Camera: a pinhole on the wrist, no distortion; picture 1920 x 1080 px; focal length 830.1 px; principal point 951.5 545.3 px. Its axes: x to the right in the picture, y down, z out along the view. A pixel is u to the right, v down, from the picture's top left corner.
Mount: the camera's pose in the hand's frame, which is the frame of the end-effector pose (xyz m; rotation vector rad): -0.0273 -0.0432 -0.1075 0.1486 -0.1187 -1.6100
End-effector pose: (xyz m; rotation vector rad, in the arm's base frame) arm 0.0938 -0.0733 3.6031 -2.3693 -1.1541 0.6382
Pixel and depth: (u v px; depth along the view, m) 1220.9 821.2 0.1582
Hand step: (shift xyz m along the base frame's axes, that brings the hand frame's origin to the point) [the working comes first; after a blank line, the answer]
In the camera's frame: 0.0513 0.0526 0.1582

-0.0951 0.0621 0.0110
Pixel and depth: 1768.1 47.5 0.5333
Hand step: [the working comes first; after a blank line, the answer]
In the camera's frame: 0.5246 -0.3198 0.5333

-0.7932 0.0101 0.1261
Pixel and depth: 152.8 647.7 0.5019
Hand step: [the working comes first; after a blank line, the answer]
In the camera's frame: -0.4829 0.0619 0.5019

0.0126 -0.1958 -0.5596
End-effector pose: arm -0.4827 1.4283 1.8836 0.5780 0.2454 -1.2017
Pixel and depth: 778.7 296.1 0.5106
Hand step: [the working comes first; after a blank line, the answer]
In the camera's frame: -0.1063 -0.1533 0.5106

-0.0799 0.0221 0.4508
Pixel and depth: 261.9 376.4 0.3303
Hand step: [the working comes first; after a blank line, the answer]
In the camera's frame: -0.2744 -0.0672 0.3303

0.1374 0.0501 0.3088
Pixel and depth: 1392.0 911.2 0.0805
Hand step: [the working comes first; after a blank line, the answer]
In the camera's frame: 0.0427 0.0355 0.0805

-0.0821 -0.0024 -0.0413
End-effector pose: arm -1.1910 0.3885 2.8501 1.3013 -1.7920 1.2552
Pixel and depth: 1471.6 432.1 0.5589
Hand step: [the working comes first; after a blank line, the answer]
In the camera's frame: 0.3502 -0.0762 0.5589

0.4736 -0.3400 -0.2044
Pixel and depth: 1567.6 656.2 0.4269
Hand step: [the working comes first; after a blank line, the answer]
In the camera's frame: 0.3168 0.0570 0.4269

0.3850 -0.2982 -0.0411
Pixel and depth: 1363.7 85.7 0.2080
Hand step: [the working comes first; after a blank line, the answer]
In the camera's frame: 0.1033 -0.1152 0.2080

0.2029 -0.0125 -0.1330
